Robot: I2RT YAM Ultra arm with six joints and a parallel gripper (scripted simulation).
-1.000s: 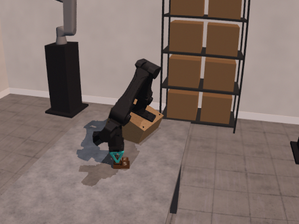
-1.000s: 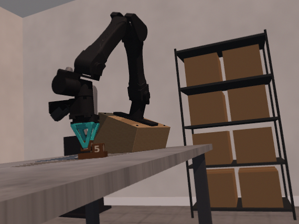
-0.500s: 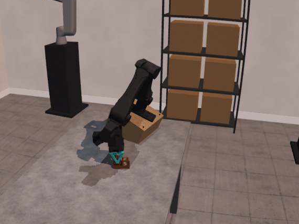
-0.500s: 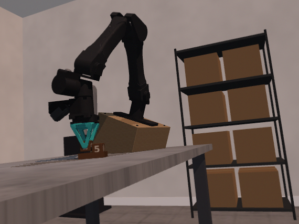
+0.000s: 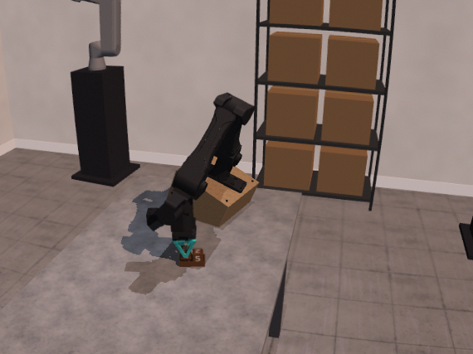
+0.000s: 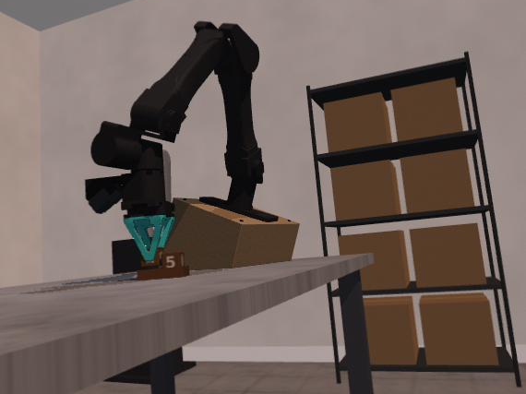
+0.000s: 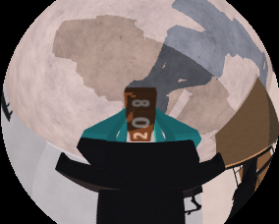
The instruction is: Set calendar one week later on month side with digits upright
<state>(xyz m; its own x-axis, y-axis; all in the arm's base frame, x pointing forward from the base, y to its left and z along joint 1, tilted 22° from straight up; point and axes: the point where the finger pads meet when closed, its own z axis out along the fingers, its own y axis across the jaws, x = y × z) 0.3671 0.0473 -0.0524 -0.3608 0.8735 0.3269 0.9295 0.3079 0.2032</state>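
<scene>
The brown cube lies right at my hand. Also, from my hand: brown calendar tray (3 cm below, 2 cm to the left, 1 cm behind).
</scene>
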